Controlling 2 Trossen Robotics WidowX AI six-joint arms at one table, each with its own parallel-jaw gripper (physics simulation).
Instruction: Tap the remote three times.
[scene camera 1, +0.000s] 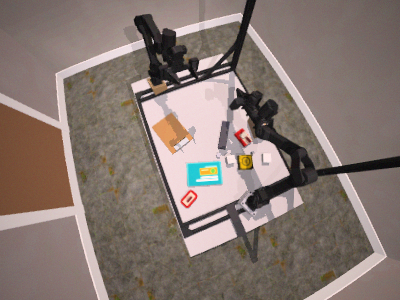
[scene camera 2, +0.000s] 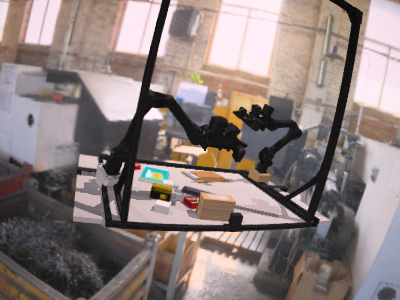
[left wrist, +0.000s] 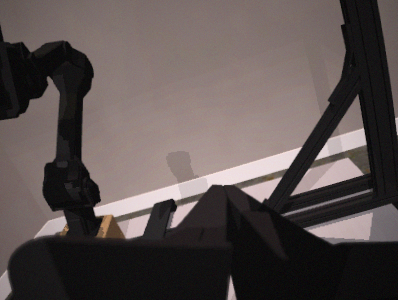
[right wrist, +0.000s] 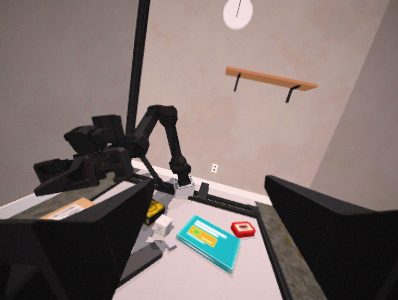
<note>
The left gripper (left wrist: 221, 196) is shut, with nothing in its grasp. Also in view: a remote (right wrist: 140, 260). The right gripper (scene camera 1: 189, 81) is open, with nothing in its grasp. A clipboard (scene camera 1: 172, 133) rests on the table.
The left gripper is seen too in the right wrist view (right wrist: 36, 193). The right gripper is seen too in the right wrist view (right wrist: 209, 182). The left wrist view misses the remote: it is out of frame. The left wrist view does not show the clipboard: it is out of frame.
</note>
